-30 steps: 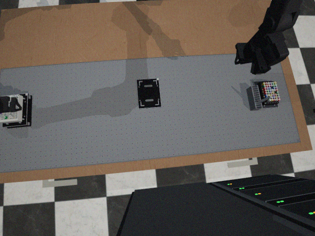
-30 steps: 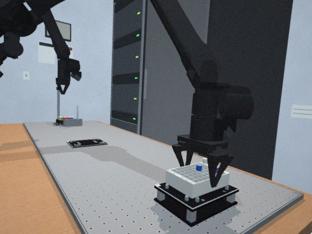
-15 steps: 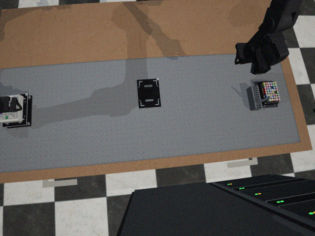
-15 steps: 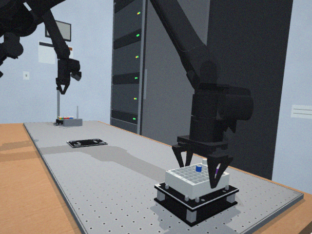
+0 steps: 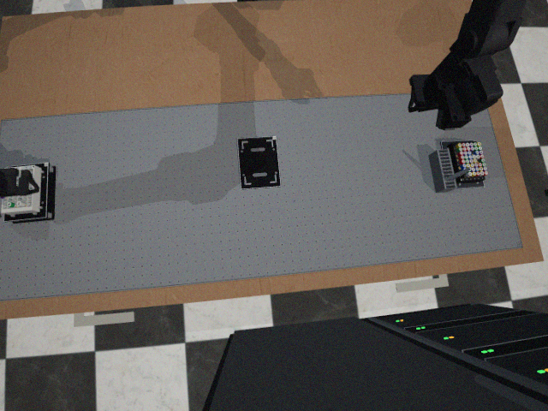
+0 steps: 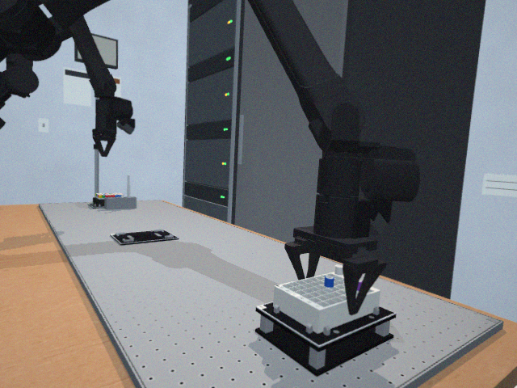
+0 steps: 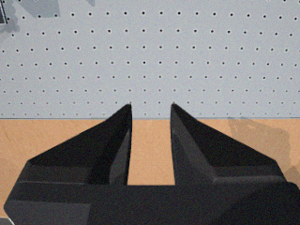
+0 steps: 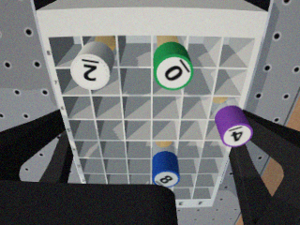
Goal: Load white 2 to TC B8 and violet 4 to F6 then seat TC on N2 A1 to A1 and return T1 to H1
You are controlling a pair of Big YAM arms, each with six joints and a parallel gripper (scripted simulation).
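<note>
My right gripper is now right at the tube carrier TC. From my right hand the other things lie so: raised nest N2: 20 mm below; grey holder H1: 1230 mm to the left, 40 mm below, 10 mm ahead.
</note>
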